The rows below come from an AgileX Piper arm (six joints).
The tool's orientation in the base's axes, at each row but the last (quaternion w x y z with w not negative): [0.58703 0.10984 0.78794 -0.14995]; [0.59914 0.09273 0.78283 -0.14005]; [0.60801 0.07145 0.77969 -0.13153]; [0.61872 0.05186 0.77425 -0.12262]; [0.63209 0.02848 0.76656 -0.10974]
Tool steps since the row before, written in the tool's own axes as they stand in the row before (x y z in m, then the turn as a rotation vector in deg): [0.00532 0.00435 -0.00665 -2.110 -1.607 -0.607]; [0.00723 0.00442 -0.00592 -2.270 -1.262 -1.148]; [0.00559 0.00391 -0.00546 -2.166 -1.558 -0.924]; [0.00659 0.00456 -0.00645 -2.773 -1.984 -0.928]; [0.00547 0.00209 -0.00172 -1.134 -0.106 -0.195]
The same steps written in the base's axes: [-0.00594 0.00646 -0.00380 -0.498 -1.268 2.355]; [-0.00593 0.00596 -0.00601 -0.841 -0.760 2.604]; [-0.00541 0.00506 -0.00463 -0.739 -1.113 2.487]; [-0.00655 0.00557 -0.00565 -0.703 -1.480 3.131]; [-0.00237 0.00187 -0.00531 0.019 0.044 1.155]
